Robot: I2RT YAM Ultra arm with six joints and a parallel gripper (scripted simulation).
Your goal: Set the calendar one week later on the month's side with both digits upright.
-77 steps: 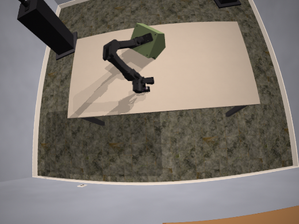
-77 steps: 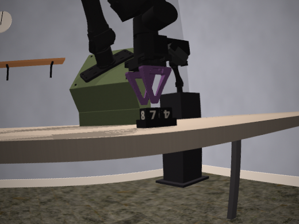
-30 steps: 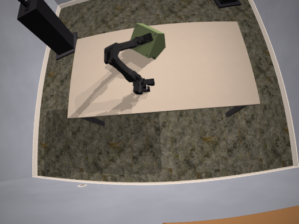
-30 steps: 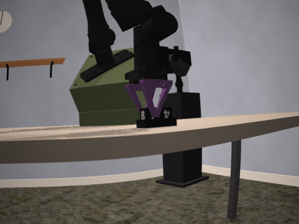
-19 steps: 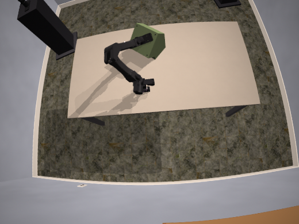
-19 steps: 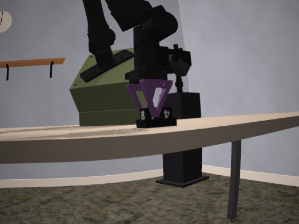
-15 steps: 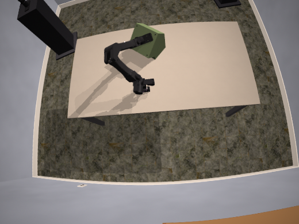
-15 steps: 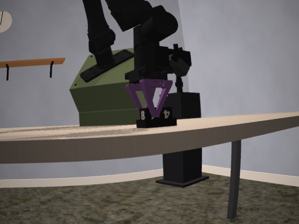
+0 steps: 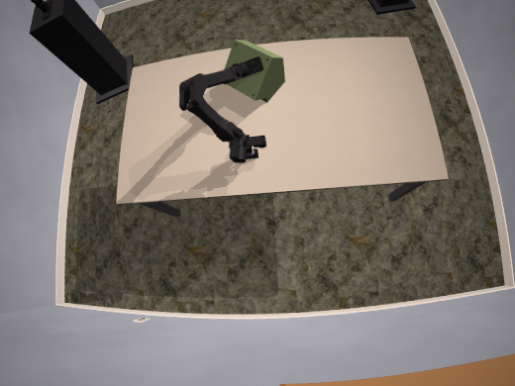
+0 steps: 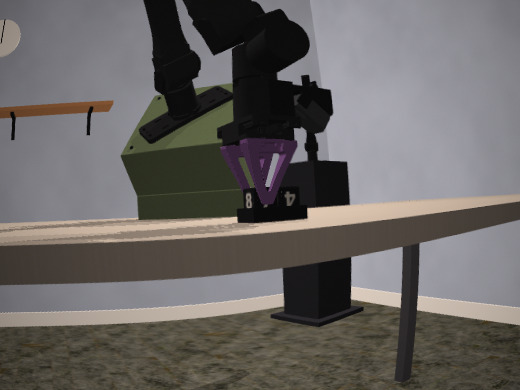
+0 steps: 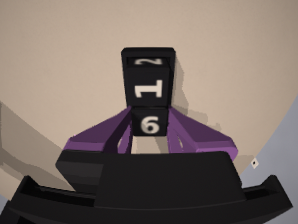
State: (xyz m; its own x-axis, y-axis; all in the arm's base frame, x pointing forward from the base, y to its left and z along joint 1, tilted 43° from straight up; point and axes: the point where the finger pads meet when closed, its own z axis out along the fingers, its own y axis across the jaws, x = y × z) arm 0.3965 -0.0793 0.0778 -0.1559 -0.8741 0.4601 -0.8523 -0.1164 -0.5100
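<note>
Right now my hand is 2 cm to the right of the black calendar tray and 2 cm above it.
</note>
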